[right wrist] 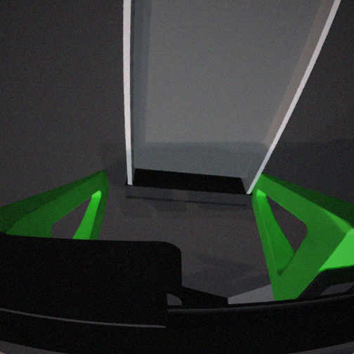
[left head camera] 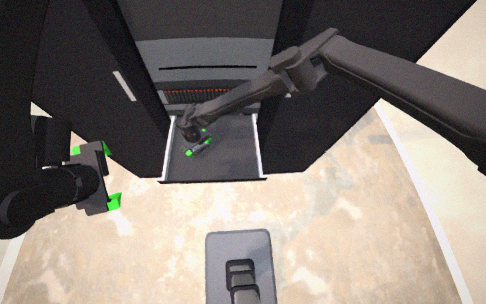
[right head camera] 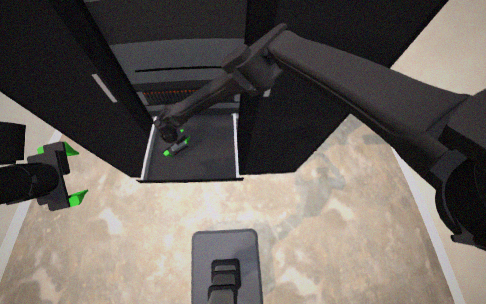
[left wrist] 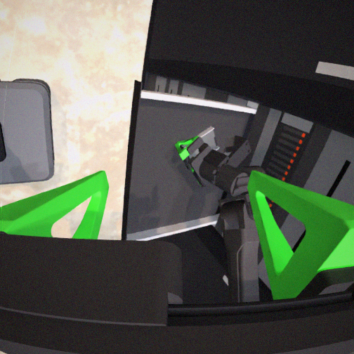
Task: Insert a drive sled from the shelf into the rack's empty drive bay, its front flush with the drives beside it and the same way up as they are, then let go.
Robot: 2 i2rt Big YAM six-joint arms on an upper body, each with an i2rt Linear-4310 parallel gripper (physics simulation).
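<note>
A drive sled lies on the dark shelf, a grey tray shape with pale side rails and a dark end. My right gripper is open over the shelf; in the right wrist view its green fingertips stand to either side of the sled's dark end. My left gripper is open and empty, off to the left of the shelf. A row of drives with red marks sits behind the shelf; the empty bay cannot be made out.
The rack's grey front panel rises above the drives. Black cabinet panels flank it. The right arm slants across the rack front. A grey rounded base stands on the floor.
</note>
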